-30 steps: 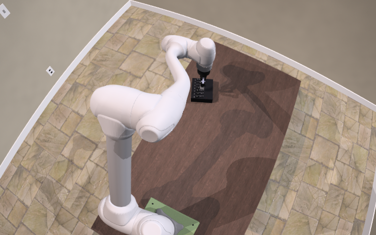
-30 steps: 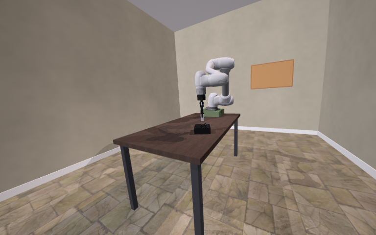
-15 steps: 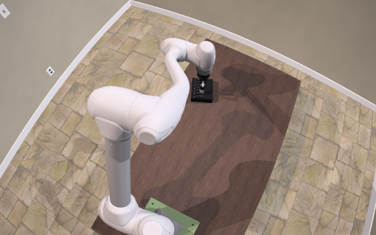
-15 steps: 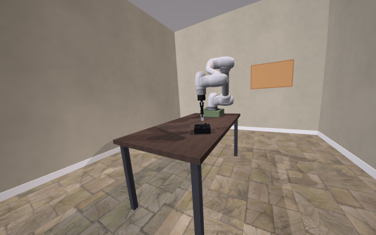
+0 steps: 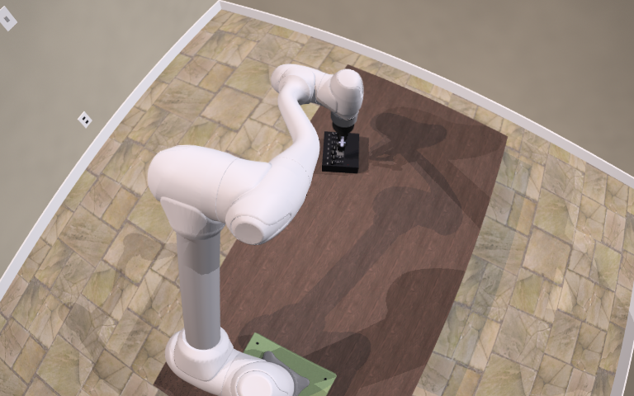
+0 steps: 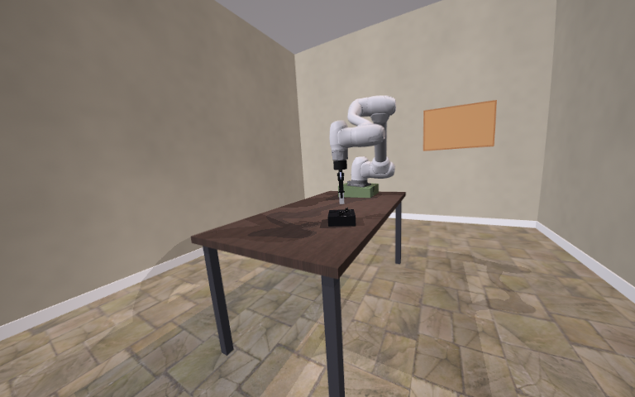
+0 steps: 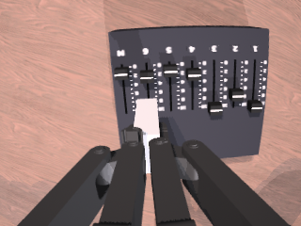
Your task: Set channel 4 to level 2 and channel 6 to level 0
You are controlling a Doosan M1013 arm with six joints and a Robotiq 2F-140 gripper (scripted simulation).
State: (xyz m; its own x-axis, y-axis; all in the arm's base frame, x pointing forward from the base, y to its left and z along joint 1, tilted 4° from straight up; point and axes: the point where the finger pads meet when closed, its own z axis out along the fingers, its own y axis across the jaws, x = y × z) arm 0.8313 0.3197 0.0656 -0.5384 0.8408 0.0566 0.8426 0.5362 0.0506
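My hand is 10 mm past the channel 6 fader cap, 20 mm to the right of it and 70 mm above it. The rest, counted from my hand: channel 4 fader cap 20 mm ahead, 40 mm to the left, 70 mm below; then channel 5 fader cap 40 mm to the left, 70 mm below.
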